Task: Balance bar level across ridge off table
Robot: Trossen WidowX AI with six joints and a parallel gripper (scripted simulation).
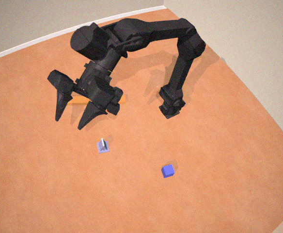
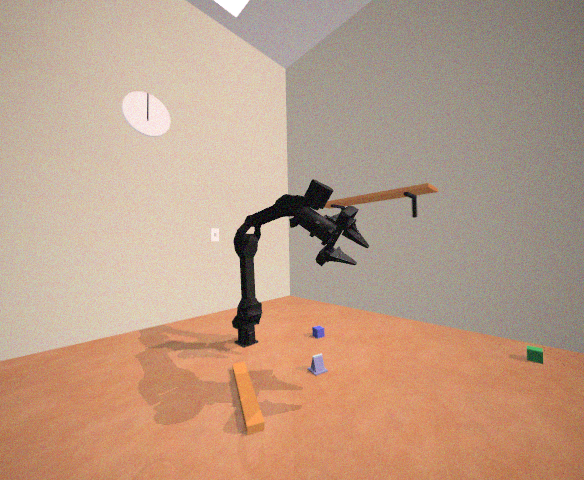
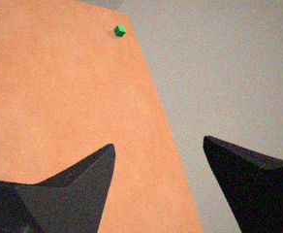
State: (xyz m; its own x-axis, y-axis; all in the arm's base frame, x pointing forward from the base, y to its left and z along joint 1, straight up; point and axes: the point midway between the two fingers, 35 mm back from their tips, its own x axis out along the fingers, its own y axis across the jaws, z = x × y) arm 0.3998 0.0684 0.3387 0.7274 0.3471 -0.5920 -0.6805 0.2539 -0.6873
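My gripper tip is 170 mm past the orange bar, 250 mm to the left of it and 310 mm above it. Also, from my gripper tip: green cube: 320 mm ahead, 420 mm to the left, 300 mm below; blue cube: 270 mm behind, 140 mm to the left, 300 mm below.
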